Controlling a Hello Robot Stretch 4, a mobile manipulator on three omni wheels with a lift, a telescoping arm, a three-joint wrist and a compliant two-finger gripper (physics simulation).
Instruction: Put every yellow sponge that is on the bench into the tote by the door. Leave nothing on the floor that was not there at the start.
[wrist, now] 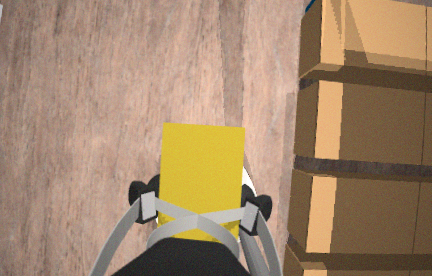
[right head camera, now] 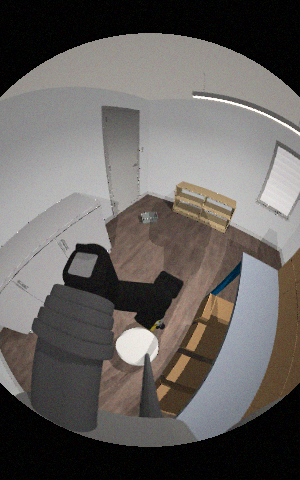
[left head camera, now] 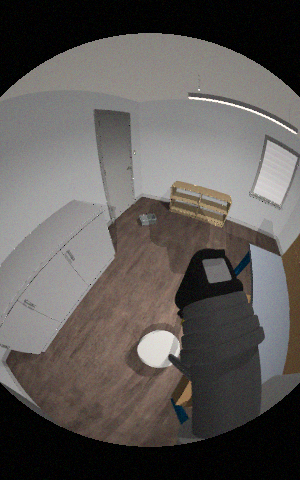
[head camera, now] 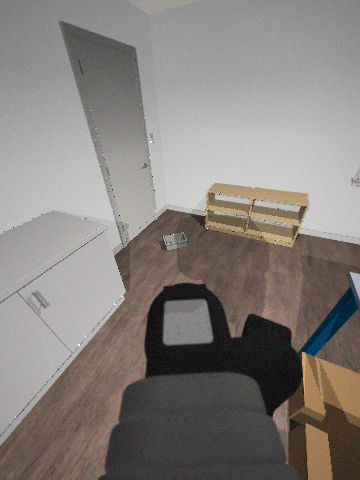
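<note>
My gripper (wrist: 201,195) is shut on a yellow sponge (wrist: 202,160), with a fingertip against each side, held above the floor in the wrist view. A yellow sliver of the sponge (right head camera: 153,326) shows below the wrist in the right head view. The tote (head camera: 176,245) (left head camera: 148,219) (right head camera: 149,218) is a small grey open box on the floor by the grey door (head camera: 115,135), well ahead of the gripper. The bench (head camera: 356,286) (left head camera: 271,310) (right head camera: 256,305) has a pale blue top and stands at the right. No sponge shows on the visible part of its top.
A long white cabinet (head camera: 60,290) (left head camera: 75,260) stands at the left. A low wooden shelf (head camera: 257,192) (left head camera: 200,188) stands against the far wall, right of the tote. Cardboard boxes (wrist: 372,120) (right head camera: 197,345) lie under the bench, close right of the gripper. A white round disc (left head camera: 158,348) (right head camera: 136,346) is low beside the arm.
</note>
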